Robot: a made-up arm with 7 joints. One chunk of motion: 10 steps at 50 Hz.
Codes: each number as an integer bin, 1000 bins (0 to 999) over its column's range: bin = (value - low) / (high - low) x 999, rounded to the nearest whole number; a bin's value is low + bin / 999 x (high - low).
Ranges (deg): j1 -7..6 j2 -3..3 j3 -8..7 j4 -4..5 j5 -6..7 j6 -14..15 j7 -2..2
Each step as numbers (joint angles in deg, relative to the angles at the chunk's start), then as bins.
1 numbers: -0.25 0.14 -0.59 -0.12 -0.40 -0.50 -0.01
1 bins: 519 523 494 431 430 465 497
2 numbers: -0.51 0.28 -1.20 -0.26 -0.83 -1.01 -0.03
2 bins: 499 546 453 415 397 447 492
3 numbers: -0.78 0.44 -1.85 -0.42 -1.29 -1.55 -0.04
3 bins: 478 573 410 397 362 429 490
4 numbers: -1.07 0.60 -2.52 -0.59 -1.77 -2.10 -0.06
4 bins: 456 599 365 379 325 410 485
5 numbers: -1.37 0.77 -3.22 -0.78 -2.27 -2.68 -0.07
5 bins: 433 628 318 357 287 390 482
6 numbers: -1.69 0.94 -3.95 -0.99 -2.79 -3.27 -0.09
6 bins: 408 656 270 334 247 370 477
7 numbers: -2.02 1.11 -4.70 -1.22 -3.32 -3.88 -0.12
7 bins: 383 684 220 309 206 349 470
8 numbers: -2.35 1.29 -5.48 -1.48 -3.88 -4.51 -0.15
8 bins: 357 714 168 280 163 327 462
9 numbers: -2.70 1.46 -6.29 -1.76 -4.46 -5.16 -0.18
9 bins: 330 743 114 249 118 305 455
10 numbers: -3.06 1.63 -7.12 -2.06 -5.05 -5.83 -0.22
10 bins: 303 771 59 215 73 281 445
